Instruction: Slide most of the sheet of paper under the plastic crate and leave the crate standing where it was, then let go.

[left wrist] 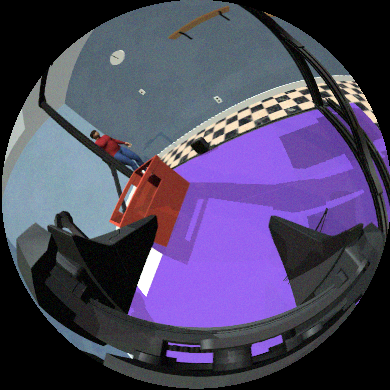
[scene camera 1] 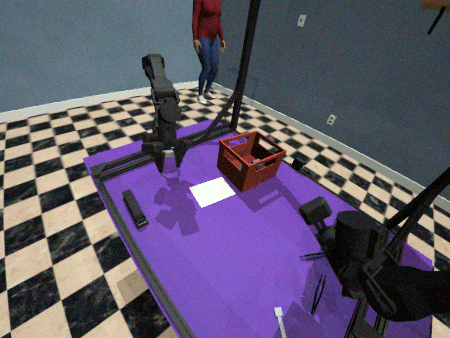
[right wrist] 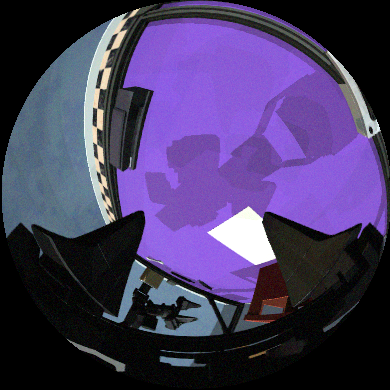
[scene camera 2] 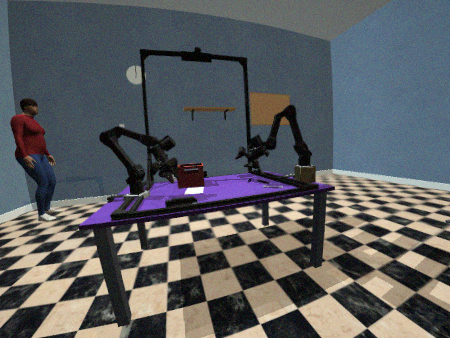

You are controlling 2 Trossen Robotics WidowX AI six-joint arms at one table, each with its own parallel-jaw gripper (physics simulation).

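A white sheet of paper (scene camera 1: 212, 192) (scene camera 2: 194, 190) (left wrist: 150, 272) (right wrist: 245, 235) lies flat on the purple table. It is beside the crate, its near corner close to the crate's base. The red-brown plastic crate (scene camera 1: 245, 172) (scene camera 2: 190, 177) (left wrist: 172, 200) (right wrist: 263, 287) stands upright. My right gripper (scene camera 1: 170, 169) (scene camera 2: 172, 179) (right wrist: 206, 218) is open and empty, above the table and to the left of the paper in scene camera 1. My left gripper (scene camera 2: 238, 153) (left wrist: 215, 222) is open and empty, raised well to the right of the crate in scene camera 2; its fingers are hard to see in scene camera 1.
A long black object (scene camera 1: 134, 209) (scene camera 2: 181, 201) (right wrist: 132, 130) lies near the table's edge. Thin black items (scene camera 1: 318, 295) and a white-headed rod (scene camera 1: 279, 315) lie farther off. A small black block (scene camera 1: 297, 164) (left wrist: 201, 145) is behind the crate. Dark frame rails (scene camera 1: 140, 260) run along the table.
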